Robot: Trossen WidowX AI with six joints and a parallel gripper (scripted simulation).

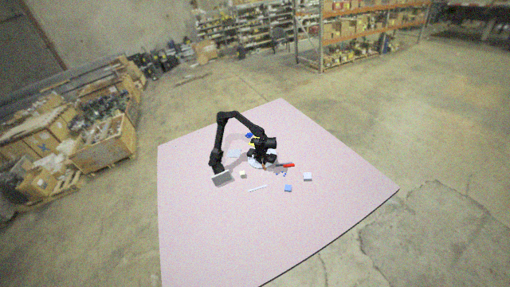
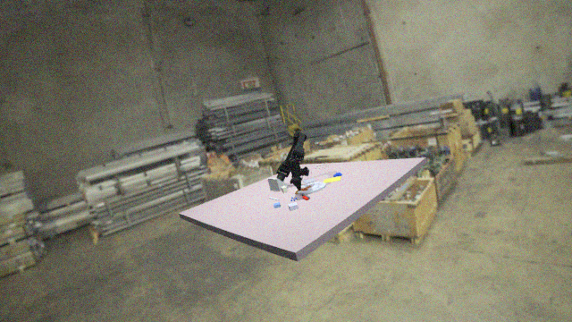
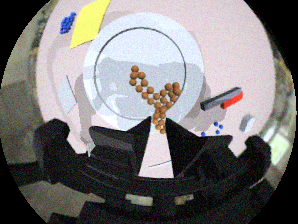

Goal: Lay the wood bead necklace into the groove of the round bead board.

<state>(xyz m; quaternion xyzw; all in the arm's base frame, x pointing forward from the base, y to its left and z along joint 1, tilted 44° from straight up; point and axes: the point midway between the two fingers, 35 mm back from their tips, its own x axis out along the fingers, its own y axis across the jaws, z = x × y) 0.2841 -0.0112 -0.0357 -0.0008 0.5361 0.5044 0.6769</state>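
My gripper tip is now 13 cm short of the red-handled tool, 7 cm to the left of it and 1 cm above it. From my gripper tip the other things lie so: white stick (9 cm behind, 15 cm to the right, 1 cm below); then cream cube (15 cm behind, 2 cm to the right); then blue block (7 cm ahead, 23 cm to the right, 1 cm below).
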